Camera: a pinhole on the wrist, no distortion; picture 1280 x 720 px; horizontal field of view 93.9 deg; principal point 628.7 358.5 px. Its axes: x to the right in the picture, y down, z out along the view. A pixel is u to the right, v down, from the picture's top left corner.
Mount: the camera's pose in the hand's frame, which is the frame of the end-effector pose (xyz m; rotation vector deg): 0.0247 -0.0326 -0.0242 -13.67 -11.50 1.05
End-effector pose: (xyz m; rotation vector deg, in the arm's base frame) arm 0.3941 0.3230 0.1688 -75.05 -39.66 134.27
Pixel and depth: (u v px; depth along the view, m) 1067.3 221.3 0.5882
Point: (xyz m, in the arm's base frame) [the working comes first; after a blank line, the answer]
In the camera's frame: 0.4315 -0.1350 0.5882

-0.3321 0.3508 0.2415
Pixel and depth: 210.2 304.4 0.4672
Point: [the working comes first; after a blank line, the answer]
In the camera's frame: -0.3270 -0.0423 0.4672

0.2716 0.0111 0.5860
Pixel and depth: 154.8 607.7 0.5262
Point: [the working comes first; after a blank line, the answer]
In the camera's frame: -0.4171 0.2193 0.5262

0.3208 -0.2504 0.4900
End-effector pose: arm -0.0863 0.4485 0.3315 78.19 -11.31 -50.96
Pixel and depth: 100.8 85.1 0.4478
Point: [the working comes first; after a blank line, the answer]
In the camera's frame: -0.3954 -0.2048 0.4478

-0.6773 0.4664 0.4576
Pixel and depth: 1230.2 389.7 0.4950
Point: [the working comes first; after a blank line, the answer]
In the camera's frame: 0.4980 0.0258 0.4950

-0.0772 -0.2356 0.4286
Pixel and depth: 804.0 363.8 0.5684
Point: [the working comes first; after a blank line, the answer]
In the camera's frame: 0.1667 0.0050 0.5684

-0.3181 -0.0224 0.5389
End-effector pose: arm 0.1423 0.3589 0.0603 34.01 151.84 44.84
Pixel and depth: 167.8 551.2 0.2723
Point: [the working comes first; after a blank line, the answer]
In the camera's frame: -0.2099 0.0878 0.2723

0.4474 0.4070 0.0245
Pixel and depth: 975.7 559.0 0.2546
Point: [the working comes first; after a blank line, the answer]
In the camera's frame: 0.1478 0.0854 0.2546

0.1655 0.6035 -0.0763
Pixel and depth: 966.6 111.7 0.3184
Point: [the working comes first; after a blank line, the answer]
In the camera's frame: 0.1800 -0.1314 0.3184

0.1401 0.5154 -0.2854
